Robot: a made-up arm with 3 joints. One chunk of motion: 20 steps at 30 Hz.
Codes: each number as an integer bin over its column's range. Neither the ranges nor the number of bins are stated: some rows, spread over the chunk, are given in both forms.
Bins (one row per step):
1: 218 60 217
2: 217 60 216
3: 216 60 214
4: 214 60 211
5: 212 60 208
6: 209 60 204
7: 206 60 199
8: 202 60 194
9: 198 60 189
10: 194 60 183
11: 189 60 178
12: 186 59 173
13: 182 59 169
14: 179 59 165
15: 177 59 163
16: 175 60 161
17: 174 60 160
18: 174 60 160
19: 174 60 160
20: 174 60 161
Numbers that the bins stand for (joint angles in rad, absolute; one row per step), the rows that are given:
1: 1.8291 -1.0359 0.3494
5: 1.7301 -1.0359 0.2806
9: 1.4989 -1.0359 0.1353
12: 1.3008 -1.0501 0.0129
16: 1.1192 -1.0359 -0.0788
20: 1.1027 -1.0359 -0.0788
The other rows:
2: 1.8126 -1.0359 0.3418
3: 1.7961 -1.0359 0.3265
4: 1.7631 -1.0359 0.3035
6: 1.6805 -1.0359 0.2500
7: 1.6310 -1.0359 0.2118
8: 1.5650 -1.0359 0.1735
10: 1.4329 -1.0359 0.0894
11: 1.3504 -1.0359 0.0512
13: 1.2348 -1.0501 -0.0176
14: 1.1853 -1.0501 -0.0482
15: 1.1522 -1.0501 -0.0635
17: 1.1027 -1.0359 -0.0865
18: 1.1027 -1.0359 -0.0865
19: 1.1027 -1.0359 -0.0865

